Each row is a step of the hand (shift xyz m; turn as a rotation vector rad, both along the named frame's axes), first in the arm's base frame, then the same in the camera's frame.
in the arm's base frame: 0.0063 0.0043 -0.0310 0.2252 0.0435 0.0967
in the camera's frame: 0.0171 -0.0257 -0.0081 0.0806 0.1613 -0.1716
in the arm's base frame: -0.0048 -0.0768 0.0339 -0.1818 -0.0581 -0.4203
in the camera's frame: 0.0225 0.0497 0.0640 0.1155 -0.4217 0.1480
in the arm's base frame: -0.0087 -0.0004 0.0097 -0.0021 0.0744 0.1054
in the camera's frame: -0.0104 0.0051 0.0060 -0.0941 0.0695 -0.0543
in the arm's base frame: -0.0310 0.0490 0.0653 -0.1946 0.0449 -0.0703
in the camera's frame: -0.0800 0.0304 -0.0175 -0.1216 -0.1516 0.0840
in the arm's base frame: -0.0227 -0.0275 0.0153 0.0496 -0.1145 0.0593
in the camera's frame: -0.0077 0.0122 0.0360 0.0675 0.1044 0.0603
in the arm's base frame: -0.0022 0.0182 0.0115 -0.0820 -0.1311 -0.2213
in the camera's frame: -0.0172 0.0039 -0.0126 0.1255 -0.1876 0.1481
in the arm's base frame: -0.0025 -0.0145 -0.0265 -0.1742 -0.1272 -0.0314
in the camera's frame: 0.0193 -0.0199 0.0122 -0.0320 -0.0600 0.2071
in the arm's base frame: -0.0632 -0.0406 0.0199 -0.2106 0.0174 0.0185
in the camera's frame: -0.0300 0.0039 0.0716 -0.1608 -0.0727 0.1177
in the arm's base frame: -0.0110 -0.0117 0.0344 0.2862 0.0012 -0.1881
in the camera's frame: -0.0178 0.0290 0.0169 0.2848 -0.0504 -0.1835
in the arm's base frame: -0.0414 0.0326 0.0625 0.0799 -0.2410 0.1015
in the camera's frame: -0.0766 0.0286 0.0018 0.1370 0.1896 0.1416
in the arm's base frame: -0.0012 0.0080 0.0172 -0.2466 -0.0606 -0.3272
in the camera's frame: -0.0137 0.0122 -0.0051 0.0275 -0.3657 0.1926
